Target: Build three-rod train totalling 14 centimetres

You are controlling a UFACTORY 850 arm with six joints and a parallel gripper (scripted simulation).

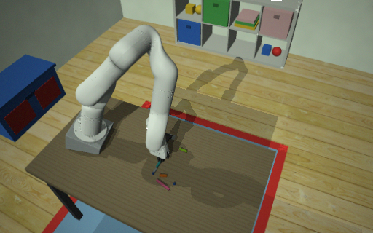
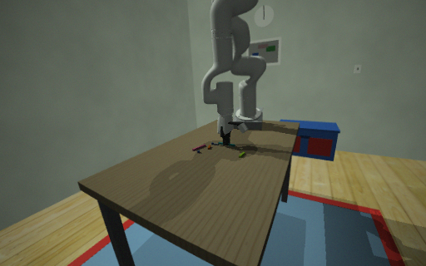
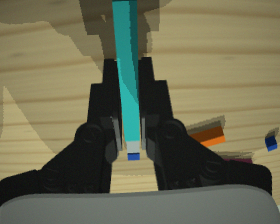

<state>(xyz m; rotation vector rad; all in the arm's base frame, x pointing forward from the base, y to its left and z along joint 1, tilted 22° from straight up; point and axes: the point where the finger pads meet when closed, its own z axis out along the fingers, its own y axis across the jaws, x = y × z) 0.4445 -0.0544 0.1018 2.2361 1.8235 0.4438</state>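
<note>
Right now my hand is 70 mm to the left of the grey rod, 30 mm above it and 10 mm past it. The rest, counted from my hand: turquoise rod 20 mm below; then orange rod 90 mm to the right, 40 mm ahead, 30 mm below; then lime rod 100 mm to the left, 100 mm ahead, 30 mm below.
</note>
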